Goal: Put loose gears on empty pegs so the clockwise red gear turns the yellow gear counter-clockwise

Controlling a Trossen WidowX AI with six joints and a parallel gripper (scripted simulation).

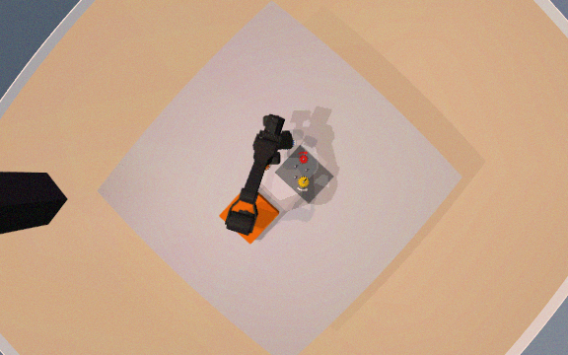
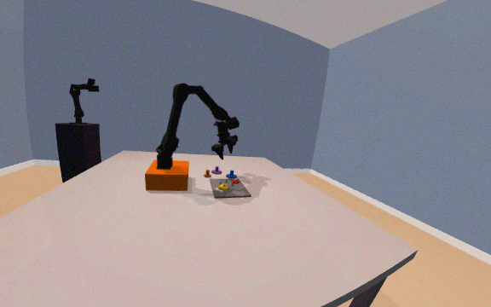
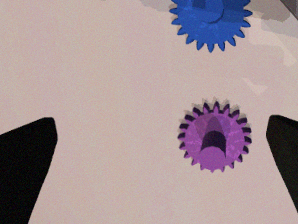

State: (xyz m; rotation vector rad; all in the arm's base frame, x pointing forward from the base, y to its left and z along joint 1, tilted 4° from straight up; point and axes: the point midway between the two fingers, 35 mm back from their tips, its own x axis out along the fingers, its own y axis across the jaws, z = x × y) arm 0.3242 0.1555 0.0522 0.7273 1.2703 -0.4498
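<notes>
Now: the purple gear 100 mm below my gripper tip, 50 mm behind it and 20 mm to the left of it. The rest, counted from my gripper tip: orange gear: 110 mm behind, 100 mm below, 50 mm to the right; then blue gear: 100 mm below, 40 mm to the right, 30 mm ahead; then red gear: 150 mm to the right, 100 mm below, 30 mm ahead.
</notes>
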